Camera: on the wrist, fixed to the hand. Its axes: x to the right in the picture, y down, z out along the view.
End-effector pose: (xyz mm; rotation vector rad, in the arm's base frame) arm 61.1 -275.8 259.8 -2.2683 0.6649 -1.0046
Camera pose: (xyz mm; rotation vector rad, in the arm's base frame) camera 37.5 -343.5 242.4 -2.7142 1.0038 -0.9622
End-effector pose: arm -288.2 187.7 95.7 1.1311 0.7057 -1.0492
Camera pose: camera -219.0 213.1 93.5 0.6876 0.9545 -0.8059
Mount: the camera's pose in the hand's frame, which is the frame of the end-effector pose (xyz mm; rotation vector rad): 20.2 65.0 -28.4 -0.5209 0.0303 -0.0285
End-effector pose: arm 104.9 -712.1 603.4 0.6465 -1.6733 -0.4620
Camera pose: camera 119.6 -674.0 664.8 0.2895 -1.4328 -0.8661
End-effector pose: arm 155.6 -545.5 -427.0 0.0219 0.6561 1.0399
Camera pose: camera 96.4 -503.3 -439.4 -0.4559 0.3957 1.1590
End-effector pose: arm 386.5 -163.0 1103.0 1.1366 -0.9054 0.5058
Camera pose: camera 359.1 -114.7 1151.6 0.6644 -0.9239 0.2394
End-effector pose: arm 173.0 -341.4 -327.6 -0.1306 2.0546 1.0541
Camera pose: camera 114.8 -314.7 -291.0 -0.4396 1.7540 1.5552
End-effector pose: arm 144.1 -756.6 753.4 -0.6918 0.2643 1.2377
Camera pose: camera 95.5 -748.1 698.6 -1.1575 -0.0505 1.2794
